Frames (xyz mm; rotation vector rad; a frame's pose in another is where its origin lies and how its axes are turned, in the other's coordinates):
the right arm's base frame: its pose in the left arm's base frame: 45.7 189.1 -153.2 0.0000 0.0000 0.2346
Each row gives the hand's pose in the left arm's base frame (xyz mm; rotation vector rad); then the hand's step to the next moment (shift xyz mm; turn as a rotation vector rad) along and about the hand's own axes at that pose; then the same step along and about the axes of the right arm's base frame.
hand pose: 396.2 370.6 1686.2 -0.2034 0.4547 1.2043
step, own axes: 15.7 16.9 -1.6 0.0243 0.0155 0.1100
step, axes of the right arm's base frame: -7.0 20.9 -6.9 0.0333 0.0628 0.0888
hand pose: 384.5 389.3 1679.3 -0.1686 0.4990 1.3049
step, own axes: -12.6 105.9 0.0 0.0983 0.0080 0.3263
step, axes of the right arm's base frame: -96.0 40.8 22.2 0.1413 0.1893 0.2458
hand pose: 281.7 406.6 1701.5 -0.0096 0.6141 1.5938
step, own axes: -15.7 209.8 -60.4 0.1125 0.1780 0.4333
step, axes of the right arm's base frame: -215.9 14.9 33.0 0.0357 0.2724 0.3958
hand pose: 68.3 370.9 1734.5 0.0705 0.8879 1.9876
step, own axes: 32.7 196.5 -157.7 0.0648 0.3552 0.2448
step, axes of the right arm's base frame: -244.6 -68.6 -5.7 -0.1791 0.1214 0.3788
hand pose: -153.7 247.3 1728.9 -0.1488 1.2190 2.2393
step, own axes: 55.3 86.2 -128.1 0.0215 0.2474 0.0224
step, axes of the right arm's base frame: -137.3 -84.5 -30.3 -0.1603 -0.0392 0.1869
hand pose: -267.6 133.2 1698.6 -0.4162 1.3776 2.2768
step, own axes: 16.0 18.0 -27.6 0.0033 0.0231 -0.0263
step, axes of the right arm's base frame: -28.2 -22.4 -6.5 -0.0211 -0.0279 0.0039
